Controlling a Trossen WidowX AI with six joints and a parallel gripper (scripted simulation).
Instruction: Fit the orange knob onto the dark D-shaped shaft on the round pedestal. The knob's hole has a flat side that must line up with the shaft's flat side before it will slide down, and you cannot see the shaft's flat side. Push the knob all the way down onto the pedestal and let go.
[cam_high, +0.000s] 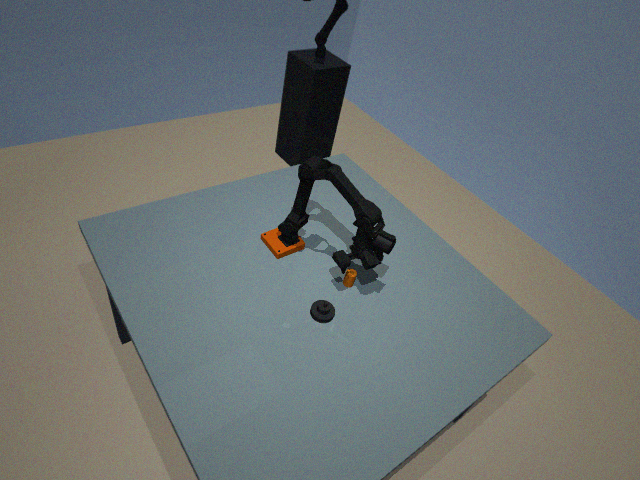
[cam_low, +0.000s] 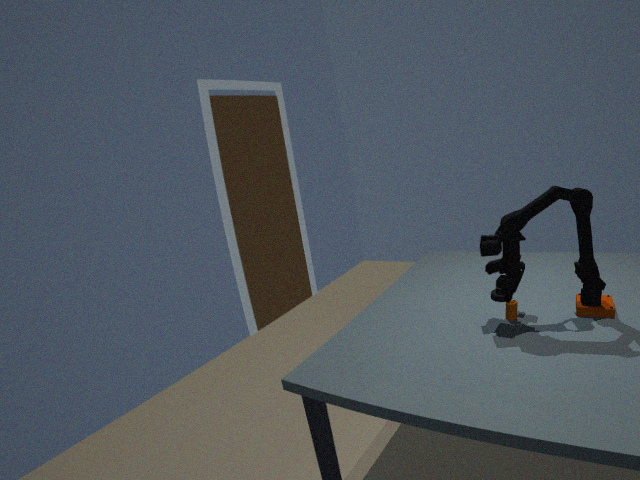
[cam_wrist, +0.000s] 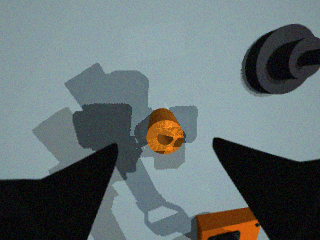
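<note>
My gripper tip is 5 cm above the orange knob. Round my gripper tip: dark round pedestal: 6 cm ahead, 17 cm to the right, 5 cm below.
</note>
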